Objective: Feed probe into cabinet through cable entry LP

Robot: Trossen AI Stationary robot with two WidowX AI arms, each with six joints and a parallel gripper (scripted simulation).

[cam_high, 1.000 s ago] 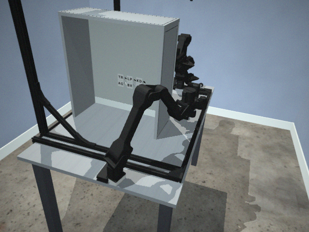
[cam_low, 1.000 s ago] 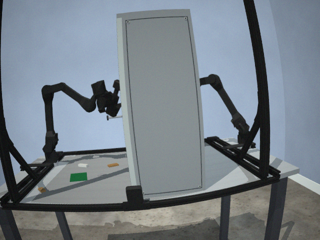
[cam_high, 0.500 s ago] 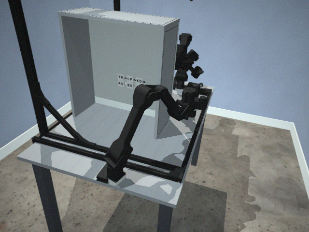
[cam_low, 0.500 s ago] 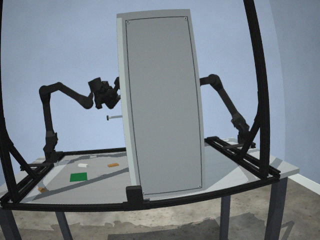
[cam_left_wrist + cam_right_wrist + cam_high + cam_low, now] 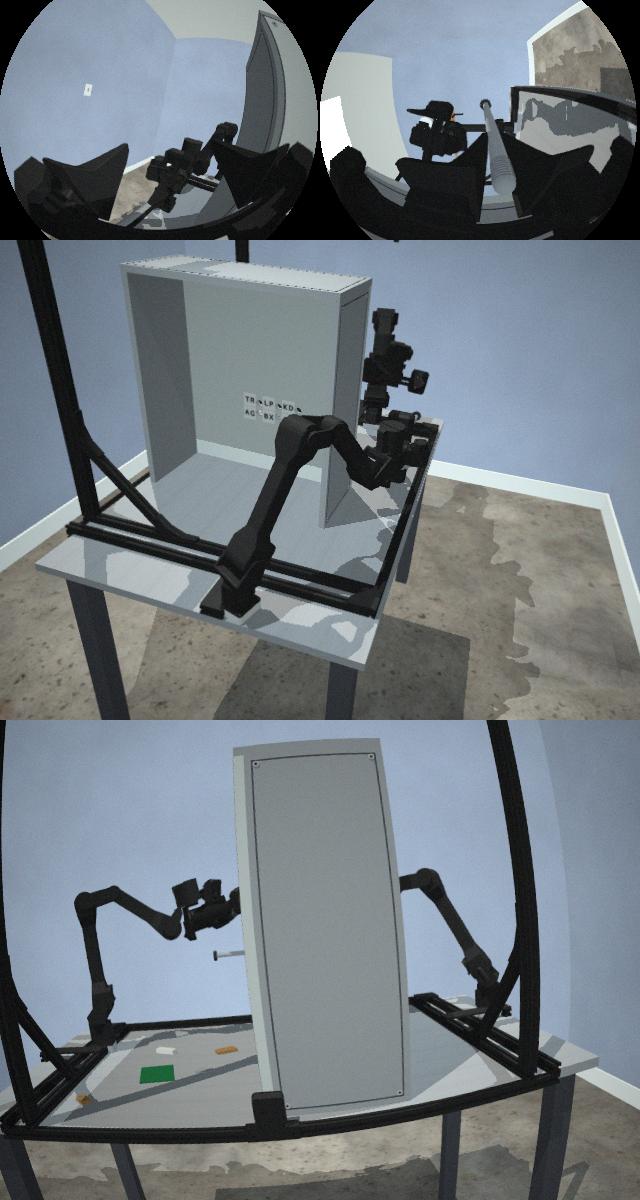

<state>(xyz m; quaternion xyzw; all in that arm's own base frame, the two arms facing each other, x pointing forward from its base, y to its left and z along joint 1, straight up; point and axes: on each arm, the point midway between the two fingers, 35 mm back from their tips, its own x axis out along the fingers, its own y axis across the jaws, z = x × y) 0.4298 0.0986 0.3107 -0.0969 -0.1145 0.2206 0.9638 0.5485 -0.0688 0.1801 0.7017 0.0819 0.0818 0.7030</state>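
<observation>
My left hand is 4 cm short of the rod and 13 cm above it. The rest, counted from my left hand: white block (20 cm behind, 22 cm to the left, 32 cm below); green patch (37 cm behind, 20 cm to the left, 33 cm below); LP label (35 cm behind, 6 cm to the right, 11 cm below).
The rod is 80 mm to the left of my right hand. From my right hand the other things lie so: white block 240 mm behind, 300 mm to the left, 190 mm below; then green patch 410 mm behind, 290 mm to the left, 200 mm below; then LP label 390 mm behind, 30 mm to the left, 20 mm above.
</observation>
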